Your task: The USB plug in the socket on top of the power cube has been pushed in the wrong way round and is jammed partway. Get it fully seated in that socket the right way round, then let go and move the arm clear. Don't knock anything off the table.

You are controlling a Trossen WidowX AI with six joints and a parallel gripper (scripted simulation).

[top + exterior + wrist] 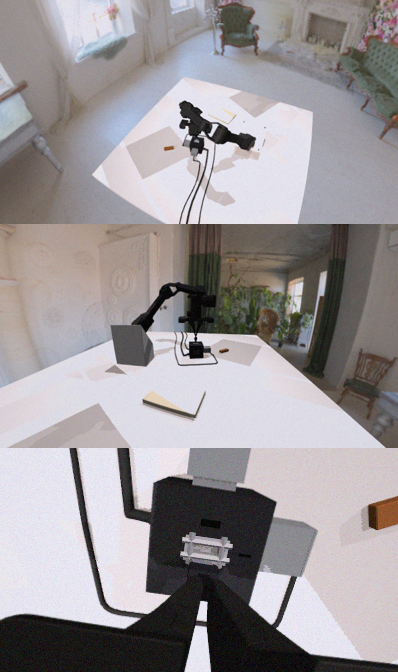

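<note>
Right now my gripper tip is 1 cm above the grey USB plug.
</note>
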